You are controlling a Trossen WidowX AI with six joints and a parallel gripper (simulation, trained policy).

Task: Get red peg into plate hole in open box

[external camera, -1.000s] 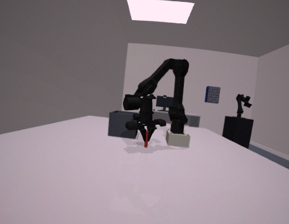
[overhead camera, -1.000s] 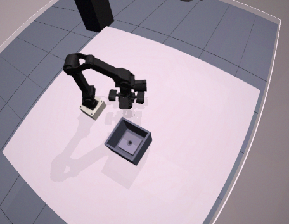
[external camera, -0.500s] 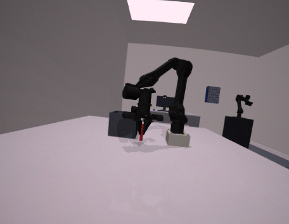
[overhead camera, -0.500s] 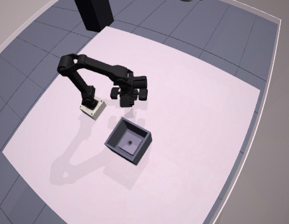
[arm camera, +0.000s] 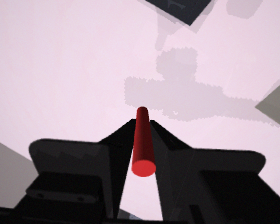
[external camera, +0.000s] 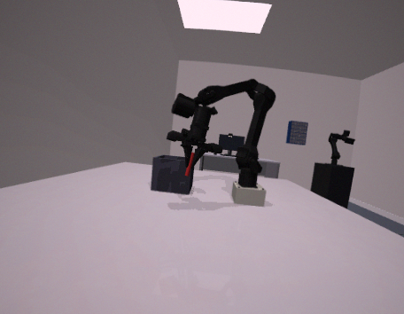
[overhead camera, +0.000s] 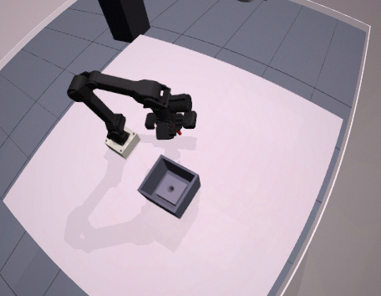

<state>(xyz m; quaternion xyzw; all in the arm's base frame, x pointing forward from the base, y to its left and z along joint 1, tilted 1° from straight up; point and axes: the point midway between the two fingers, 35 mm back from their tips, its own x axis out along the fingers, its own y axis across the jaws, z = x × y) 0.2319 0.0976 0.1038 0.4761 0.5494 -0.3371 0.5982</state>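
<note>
My gripper tip is 7 cm short of the light grey plate, 20 cm to the left of it and 8 cm above it. The rest, counted from my gripper tip: red peg: 1 cm above.
</note>
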